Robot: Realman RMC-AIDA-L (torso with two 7-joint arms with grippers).
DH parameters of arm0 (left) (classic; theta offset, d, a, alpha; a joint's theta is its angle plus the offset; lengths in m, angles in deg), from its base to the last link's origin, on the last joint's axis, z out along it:
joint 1: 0 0.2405 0 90
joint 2: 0 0 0 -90
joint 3: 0 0.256 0 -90
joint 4: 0 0 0 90
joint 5: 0 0.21 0 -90
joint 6: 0 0 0 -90
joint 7: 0 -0.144 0 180
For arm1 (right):
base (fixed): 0 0 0 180
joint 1: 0 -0.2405 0 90
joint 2: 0 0 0 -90
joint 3: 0 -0.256 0 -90
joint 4: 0 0 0 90
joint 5: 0 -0.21 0 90
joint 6: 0 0 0 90
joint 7: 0 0.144 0 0
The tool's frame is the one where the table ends.
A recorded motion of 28 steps. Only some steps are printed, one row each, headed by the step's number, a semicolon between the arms.
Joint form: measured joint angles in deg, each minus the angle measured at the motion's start. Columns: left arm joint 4, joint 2, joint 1, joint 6, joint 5, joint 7, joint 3; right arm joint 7, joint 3, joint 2, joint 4, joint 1, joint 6, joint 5.
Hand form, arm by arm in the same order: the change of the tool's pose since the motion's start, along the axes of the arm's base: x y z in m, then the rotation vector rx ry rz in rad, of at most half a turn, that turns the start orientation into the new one. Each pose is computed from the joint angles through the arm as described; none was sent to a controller.
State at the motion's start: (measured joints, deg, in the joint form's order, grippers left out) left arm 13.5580 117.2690 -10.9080 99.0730 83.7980 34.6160 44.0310; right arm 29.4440 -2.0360 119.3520 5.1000 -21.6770 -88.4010 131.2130
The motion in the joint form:
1: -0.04 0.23 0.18 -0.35 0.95 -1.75 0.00; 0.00 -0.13 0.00 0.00 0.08 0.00 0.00
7: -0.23 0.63 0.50 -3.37 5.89 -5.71 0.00; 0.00 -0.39 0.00 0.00 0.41 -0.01 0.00
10: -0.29 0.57 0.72 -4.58 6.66 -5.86 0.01; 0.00 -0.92 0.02 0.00 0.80 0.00 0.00
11: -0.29 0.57 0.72 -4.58 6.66 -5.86 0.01; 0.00 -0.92 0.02 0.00 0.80 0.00 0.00
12: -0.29 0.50 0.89 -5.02 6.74 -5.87 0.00; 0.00 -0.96 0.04 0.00 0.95 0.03 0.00
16: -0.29 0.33 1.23 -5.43 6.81 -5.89 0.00; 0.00 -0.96 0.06 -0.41 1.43 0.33 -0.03
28: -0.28 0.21 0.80 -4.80 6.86 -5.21 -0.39; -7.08 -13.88 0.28 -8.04 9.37 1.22 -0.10
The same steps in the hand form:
1: -0.0003 -0.0024 -0.0037 0.0017 0.0248 -0.0115; 0.0004 -0.0002 0.0002 0.0018 0.0007 -0.0025
7: -0.0058 -0.0099 -0.0189 -0.0407 0.1223 -0.0279; 0.0019 -0.0017 0.0007 0.0055 0.0023 -0.0104
10: -0.0094 -0.0114 -0.0212 -0.0529 0.1428 -0.0142; 0.0037 -0.0031 0.0014 0.0129 0.0054 -0.0218
11: -0.0094 -0.0114 -0.0212 -0.0529 0.1428 -0.0142; 0.0037 -0.0031 0.0014 0.0129 0.0054 -0.0218
12: -0.0113 -0.0121 -0.0212 -0.0543 0.1496 -0.0060; 0.0043 -0.0038 0.0013 0.0133 0.0056 -0.0252
16: -0.0141 -0.0137 -0.0206 -0.0555 0.1578 0.0047; 0.0057 -0.0066 -0.0002 0.0108 0.0091 -0.0372
28: -0.0122 -0.0112 -0.0186 -0.0555 0.1444 -0.0013; 0.0210 -0.0346 0.0027 0.2232 0.0972 -0.2192

